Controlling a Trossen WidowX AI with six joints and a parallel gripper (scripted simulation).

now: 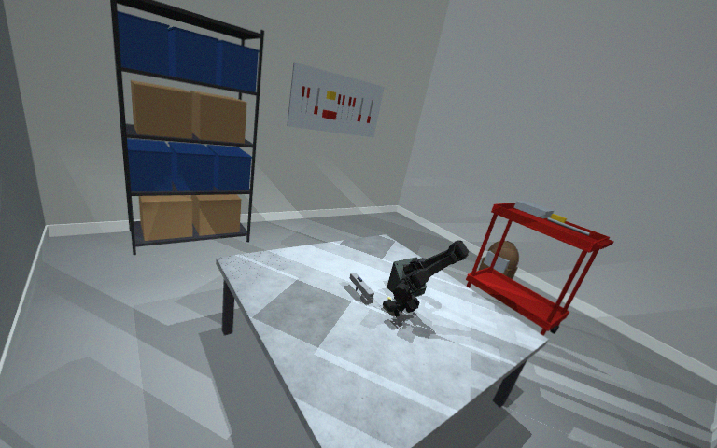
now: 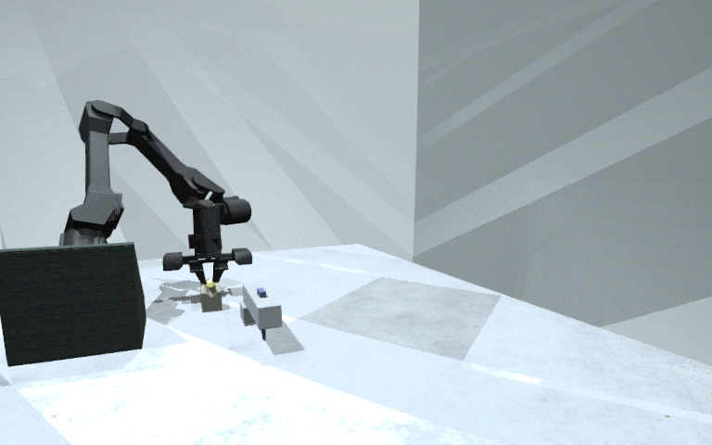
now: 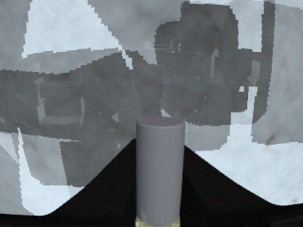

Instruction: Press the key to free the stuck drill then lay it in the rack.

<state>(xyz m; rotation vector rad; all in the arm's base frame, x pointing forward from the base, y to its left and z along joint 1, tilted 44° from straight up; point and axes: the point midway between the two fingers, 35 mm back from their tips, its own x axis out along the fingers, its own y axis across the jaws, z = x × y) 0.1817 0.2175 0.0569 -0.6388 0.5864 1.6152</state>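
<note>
Now: gripper tip 60 mm to the left of the rack and 10 mm below it. The rest, counted from my gripper tip: grey holder block: 90 mm ahead, 220 mm to the right, 40 mm above.
</note>
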